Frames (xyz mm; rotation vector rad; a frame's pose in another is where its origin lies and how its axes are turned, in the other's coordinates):
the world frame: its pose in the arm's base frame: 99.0 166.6 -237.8 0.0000 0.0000 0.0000
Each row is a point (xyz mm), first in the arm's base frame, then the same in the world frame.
Working: the arm's base frame: its pose in the world frame: -99.0 -166.6 237.8 0.0000 0.0000 0.0000

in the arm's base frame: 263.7 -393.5 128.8
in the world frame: 164.7 -560.1 366.6
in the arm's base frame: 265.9 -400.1 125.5
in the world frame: 166.9 -566.7 363.3
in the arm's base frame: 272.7 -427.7 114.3
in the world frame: 173.7 -594.3 352.1
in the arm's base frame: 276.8 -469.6 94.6
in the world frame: 177.8 -636.2 332.4
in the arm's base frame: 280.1 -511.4 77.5
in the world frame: 181.1 -678.0 315.3
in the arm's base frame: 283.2 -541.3 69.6
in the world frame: 184.2 -707.9 307.4
